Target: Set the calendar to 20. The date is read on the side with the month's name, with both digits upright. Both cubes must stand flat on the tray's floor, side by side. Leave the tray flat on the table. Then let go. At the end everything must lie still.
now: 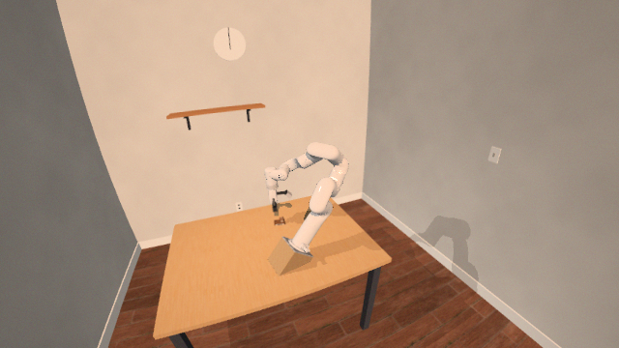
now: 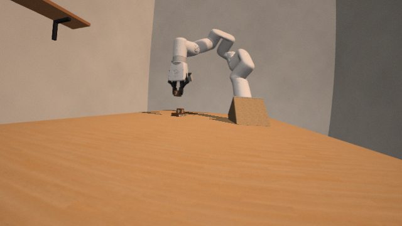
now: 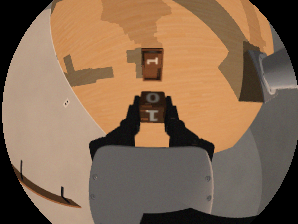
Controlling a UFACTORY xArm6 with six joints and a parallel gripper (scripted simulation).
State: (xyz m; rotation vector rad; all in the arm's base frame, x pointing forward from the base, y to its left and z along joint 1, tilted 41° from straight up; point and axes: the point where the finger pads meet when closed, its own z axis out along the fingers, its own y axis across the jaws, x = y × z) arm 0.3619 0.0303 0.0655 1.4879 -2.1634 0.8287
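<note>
Right now my hand is 13 cm above the brown tray, 2 cm to the left of it and 1 cm past it.
</note>
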